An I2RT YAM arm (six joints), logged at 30 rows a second.
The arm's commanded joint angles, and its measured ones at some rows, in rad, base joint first. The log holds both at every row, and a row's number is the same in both.
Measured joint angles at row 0: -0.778, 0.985, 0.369, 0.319, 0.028, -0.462
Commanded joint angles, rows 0 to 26: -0.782, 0.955, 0.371, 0.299, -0.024, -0.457; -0.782, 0.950, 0.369, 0.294, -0.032, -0.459; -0.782, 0.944, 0.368, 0.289, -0.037, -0.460; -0.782, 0.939, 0.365, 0.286, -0.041, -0.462; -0.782, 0.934, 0.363, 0.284, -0.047, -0.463; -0.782, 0.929, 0.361, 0.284, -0.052, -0.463; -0.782, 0.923, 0.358, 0.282, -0.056, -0.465; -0.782, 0.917, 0.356, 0.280, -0.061, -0.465; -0.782, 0.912, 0.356, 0.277, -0.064, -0.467; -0.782, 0.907, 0.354, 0.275, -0.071, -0.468; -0.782, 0.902, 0.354, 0.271, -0.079, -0.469; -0.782, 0.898, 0.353, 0.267, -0.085, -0.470; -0.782, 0.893, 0.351, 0.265, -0.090, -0.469; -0.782, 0.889, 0.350, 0.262, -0.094, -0.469; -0.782, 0.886, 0.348, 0.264, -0.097, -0.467; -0.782, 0.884, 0.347, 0.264, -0.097, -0.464; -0.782, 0.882, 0.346, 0.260, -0.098, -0.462; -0.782, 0.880, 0.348, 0.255, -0.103, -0.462; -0.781, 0.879, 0.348, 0.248, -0.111, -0.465; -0.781, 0.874, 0.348, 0.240, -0.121, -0.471; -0.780, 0.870, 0.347, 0.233, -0.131, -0.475; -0.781, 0.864, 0.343, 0.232, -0.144, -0.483; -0.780, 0.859, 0.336, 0.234, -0.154, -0.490; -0.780, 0.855, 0.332, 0.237, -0.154, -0.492; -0.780, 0.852, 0.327, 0.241, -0.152, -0.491; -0.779, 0.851, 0.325, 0.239, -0.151, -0.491; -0.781, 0.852, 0.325, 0.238, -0.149, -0.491
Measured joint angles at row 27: -0.778, 0.863, 0.338, 0.255, -0.128, -0.484
